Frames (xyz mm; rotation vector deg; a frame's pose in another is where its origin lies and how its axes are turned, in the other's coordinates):
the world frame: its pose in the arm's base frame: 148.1 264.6 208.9 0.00 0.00 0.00
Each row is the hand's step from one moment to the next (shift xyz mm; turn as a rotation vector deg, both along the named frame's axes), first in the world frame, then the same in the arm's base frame.
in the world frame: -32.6 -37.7 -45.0 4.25 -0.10 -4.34
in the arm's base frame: -32.6 -37.7 -45.0 4.25 -0.10 -4.34
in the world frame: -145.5 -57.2 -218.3 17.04 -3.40 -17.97
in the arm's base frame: -145.5 -57.2 -218.3 17.04 -3.40 -17.97
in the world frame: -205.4 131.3 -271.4 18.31 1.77 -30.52
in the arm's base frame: -205.4 131.3 -271.4 18.31 1.77 -30.52
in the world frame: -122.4 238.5 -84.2 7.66 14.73 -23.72
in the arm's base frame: -122.4 238.5 -84.2 7.66 14.73 -23.72
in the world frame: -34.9 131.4 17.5 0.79 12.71 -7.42
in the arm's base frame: -34.9 131.4 17.5 0.79 12.71 -7.42
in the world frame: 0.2 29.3 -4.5 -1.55 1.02 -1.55
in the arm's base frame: 0.2 29.3 -4.5 -1.55 1.02 -1.55
